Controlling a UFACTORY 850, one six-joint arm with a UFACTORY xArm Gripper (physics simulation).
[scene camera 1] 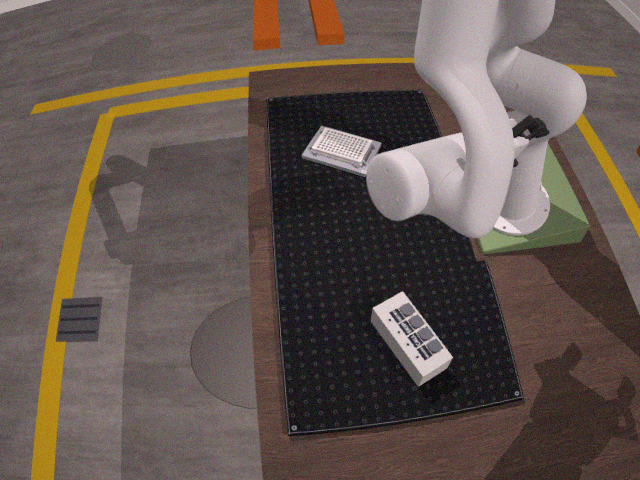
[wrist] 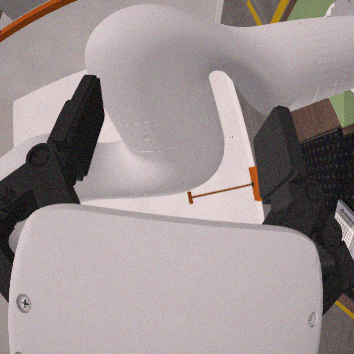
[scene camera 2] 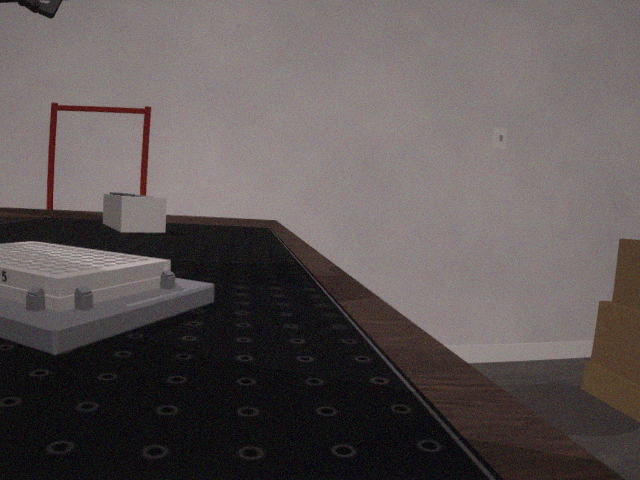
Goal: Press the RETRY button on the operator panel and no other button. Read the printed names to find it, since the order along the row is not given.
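Note:
The operator panel, a white box (scene camera 1: 397, 347) (scene camera 2: 143, 214), stands on the black mat (scene camera 1: 330, 392) (scene camera 2: 289, 434). In scene camera 1 its top carries a row of several round grey buttons (scene camera 1: 424, 333) with dark name labels beside them. The printed names are too small and blurred to read, so I cannot tell which button is RETRY. In scene camera 2 the panel's top is seen nearly edge-on. My gripper (wrist: 185, 105) is open and empty, with its black fingers wide apart. It is far from the panel, high up near the arm, and partly hidden behind the arm in scene camera 1.
A white well plate (scene camera 1: 343, 146) (scene camera 2: 77, 271) sits in a grey holder (scene camera 1: 309, 154) (scene camera 2: 124, 315) on the mat's far part. The arm (scene camera 1: 480, 155) reaches over the mat's right edge from a green base plate (scene camera 1: 560, 235). A red frame (scene camera 2: 146, 155) stands behind the table.

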